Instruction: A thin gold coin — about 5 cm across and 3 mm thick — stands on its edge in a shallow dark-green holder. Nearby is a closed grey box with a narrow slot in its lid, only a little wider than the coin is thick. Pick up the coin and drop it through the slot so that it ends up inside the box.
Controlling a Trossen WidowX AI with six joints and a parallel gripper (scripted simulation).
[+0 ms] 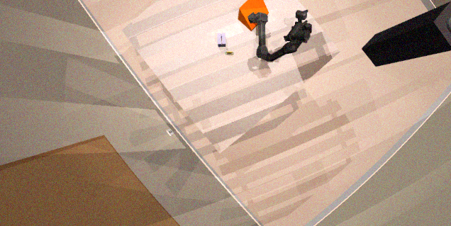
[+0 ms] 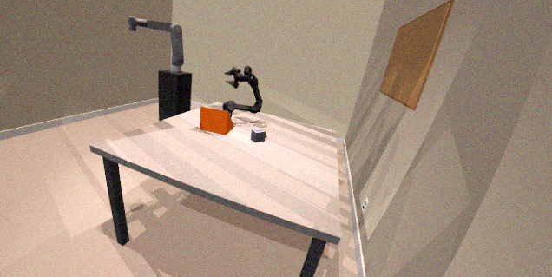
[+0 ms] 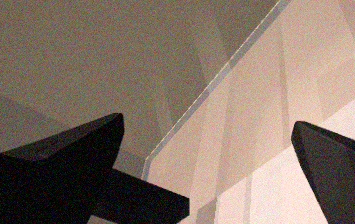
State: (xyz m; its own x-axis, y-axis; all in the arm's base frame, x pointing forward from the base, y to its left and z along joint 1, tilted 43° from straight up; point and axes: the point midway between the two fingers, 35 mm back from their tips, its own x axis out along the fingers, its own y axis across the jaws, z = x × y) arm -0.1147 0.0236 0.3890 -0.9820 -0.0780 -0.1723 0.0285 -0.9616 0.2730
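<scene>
My gripper tip is 460 mm short of the gold coin, 200 mm to the left of it and 320 mm above it.
</scene>
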